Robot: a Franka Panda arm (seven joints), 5 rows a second.
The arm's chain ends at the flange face. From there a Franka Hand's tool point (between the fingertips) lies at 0.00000 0.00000 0.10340 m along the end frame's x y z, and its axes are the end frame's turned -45 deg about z.
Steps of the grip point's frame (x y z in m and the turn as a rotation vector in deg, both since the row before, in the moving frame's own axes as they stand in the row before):
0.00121 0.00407 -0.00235 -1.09 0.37 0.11
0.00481 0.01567 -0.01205 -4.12 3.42 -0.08
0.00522 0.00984 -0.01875 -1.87 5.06 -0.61
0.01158 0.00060 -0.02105 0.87 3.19 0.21
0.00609 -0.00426 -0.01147 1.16 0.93 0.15
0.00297 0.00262 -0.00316 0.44 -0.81 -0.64
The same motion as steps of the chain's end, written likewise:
0.00187 0.00110 -0.00233 -0.51 1.03 0.11
0.00487 0.00679 -0.01160 -0.49 5.33 -0.08
0.00184 0.00738 -0.01829 2.26 4.90 -0.61
0.00564 -0.00259 -0.02088 2.87 1.64 0.21
0.00158 -0.00465 -0.01144 1.48 -0.16 0.15
0.00555 -0.00073 -0.00315 -0.26 -0.88 -0.64

